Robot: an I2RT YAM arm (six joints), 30 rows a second.
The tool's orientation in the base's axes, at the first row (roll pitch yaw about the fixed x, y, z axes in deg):
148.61 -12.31 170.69
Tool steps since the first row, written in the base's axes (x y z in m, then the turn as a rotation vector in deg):
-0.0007 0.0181 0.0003 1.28 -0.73 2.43
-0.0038 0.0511 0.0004 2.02 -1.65 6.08
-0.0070 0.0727 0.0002 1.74 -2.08 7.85
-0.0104 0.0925 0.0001 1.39 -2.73 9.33
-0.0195 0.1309 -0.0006 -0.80 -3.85 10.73
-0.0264 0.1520 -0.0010 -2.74 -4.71 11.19
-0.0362 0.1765 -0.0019 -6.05 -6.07 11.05
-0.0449 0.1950 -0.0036 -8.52 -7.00 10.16
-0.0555 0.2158 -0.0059 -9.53 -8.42 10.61
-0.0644 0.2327 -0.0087 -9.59 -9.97 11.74
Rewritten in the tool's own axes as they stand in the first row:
0.0036 0.0149 0.0097 -0.83 0.95 -2.55
0.0118 0.0414 0.0278 -0.91 2.23 -6.16
0.0183 0.0583 0.0400 -0.33 2.71 -7.84
0.0247 0.0737 0.0512 0.22 2.84 -9.40
0.0394 0.1028 0.0735 2.45 2.09 -10.96
0.0493 0.1183 0.0860 4.28 1.13 -11.63
0.0624 0.1356 0.1010 7.23 -0.88 -11.94
0.0733 0.1478 0.1133 9.27 -2.71 -11.47
0.0864 0.1612 0.1275 10.12 -3.90 -12.52
0.0970 0.1715 0.1399 10.17 -4.62 -14.30

